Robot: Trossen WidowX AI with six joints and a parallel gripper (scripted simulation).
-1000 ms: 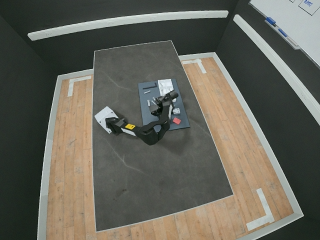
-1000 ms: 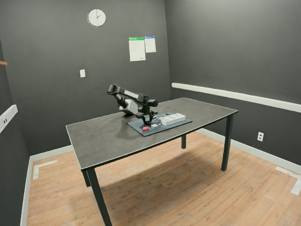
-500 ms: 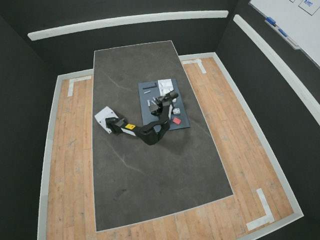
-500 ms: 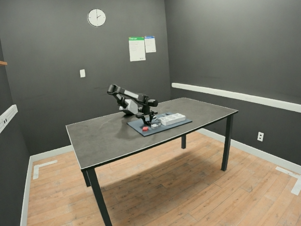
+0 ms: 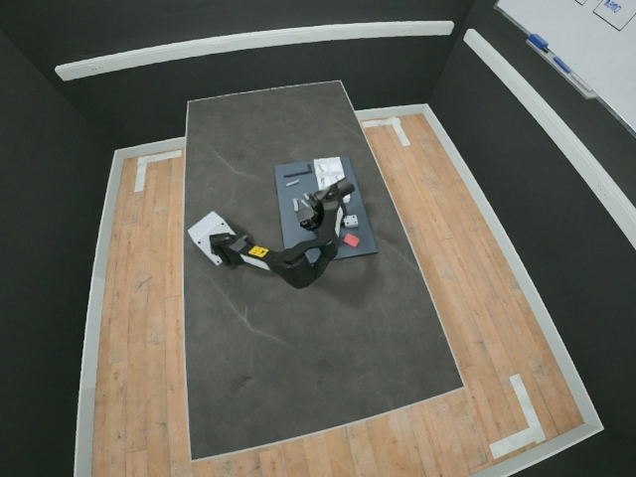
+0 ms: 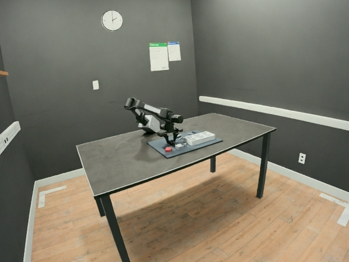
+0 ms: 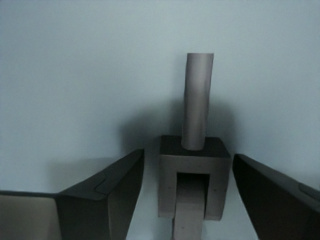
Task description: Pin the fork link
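My gripper is now 4 cm short of the eye plate, 1 cm to the left of it and 3 cm above it. The rest, counted from my hand: grey block 11 cm ahead, 3 cm to the right, 2 cm below; red block 8 cm ahead, 10 cm to the right, 4 cm below; blue-grey mat 5 cm ahead, 9 cm to the left, 5 cm below.
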